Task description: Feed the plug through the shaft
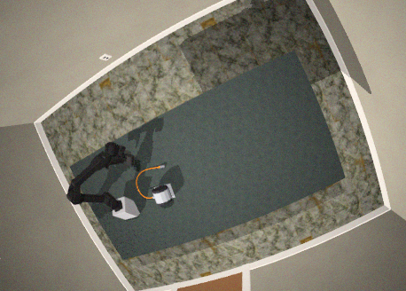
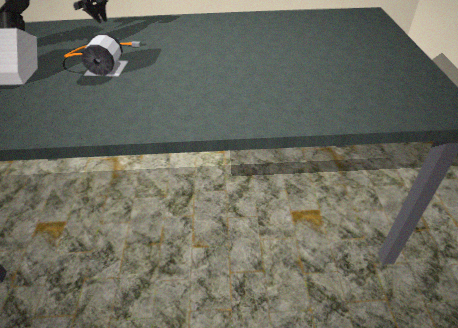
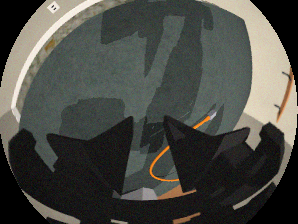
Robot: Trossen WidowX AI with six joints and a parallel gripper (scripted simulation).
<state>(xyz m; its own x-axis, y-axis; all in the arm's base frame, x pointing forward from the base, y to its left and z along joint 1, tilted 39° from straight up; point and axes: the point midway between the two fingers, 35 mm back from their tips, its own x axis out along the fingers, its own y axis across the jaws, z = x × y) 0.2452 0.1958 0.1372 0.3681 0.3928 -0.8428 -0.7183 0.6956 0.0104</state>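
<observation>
The grey plug lies 14 cm ahead of my hand, 17 cm to the right of it and 6 cm below it.
</observation>
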